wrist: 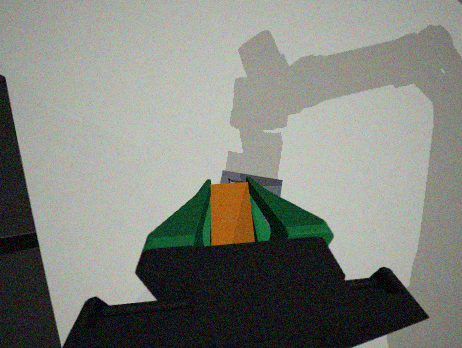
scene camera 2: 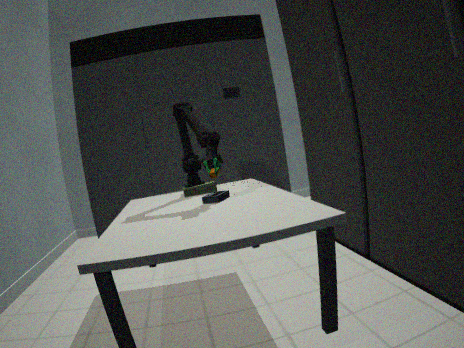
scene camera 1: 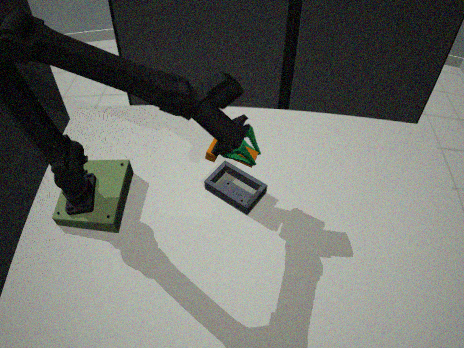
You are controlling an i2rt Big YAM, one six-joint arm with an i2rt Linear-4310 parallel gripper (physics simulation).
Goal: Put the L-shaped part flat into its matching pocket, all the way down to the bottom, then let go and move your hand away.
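Frame: origin at the arm's base, x ahead, y left, z up, level; millimetres.
Seen in the pictures: gripper, fingertip midpoint: [wrist: 228, 183] [scene camera 2: 212, 174] [scene camera 1: 256, 159]; arm's base, origin of the base link: [scene camera 2: 194, 185] [scene camera 1: 81, 195].
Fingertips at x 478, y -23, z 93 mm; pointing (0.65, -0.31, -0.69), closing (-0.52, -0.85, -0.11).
Pixels of each thing's top centre, then the offset from my fingertips to it. Level surfaces: height alone.
- orange L-shaped part, middle of its top: [wrist: 257, 273] [scene camera 1: 232, 147] [scene camera 2: 211, 167] dx -57, dy +17, dz +35 mm
- dark grey pocket block, middle of its top: [wrist: 244, 222] [scene camera 1: 235, 182] [scene camera 2: 215, 193] dx -47, dy +14, dz -102 mm
- white table, its level: dz -139 mm
The orange L-shaped part [scene camera 1: 212, 150] [scene camera 2: 213, 173] [wrist: 230, 215] is held between the green fingers of my gripper [scene camera 1: 255, 157] [scene camera 2: 213, 170] [wrist: 228, 183]. My gripper is shut on it and holds it above the table; the black gripper body hides much of its shape in scene camera 1. The dark grey pocket block [scene camera 1: 225, 199] [scene camera 2: 216, 197] [wrist: 274, 186] sits on the table, with raised walls and small dark holes on its inner floor. In scene camera 1 the part appears beyond the block's far wall, apart from it. In the wrist view the fingers and the part cover most of the block.
The arm stands on a green base block [scene camera 1: 107, 185] [scene camera 2: 200, 189] at the left of the white table [scene camera 1: 390, 210] [scene camera 2: 280, 205]. Dark panels [scene camera 1: 360, 60] stand behind the table's far edge. The arm's shadow falls across the table beside the pocket block.
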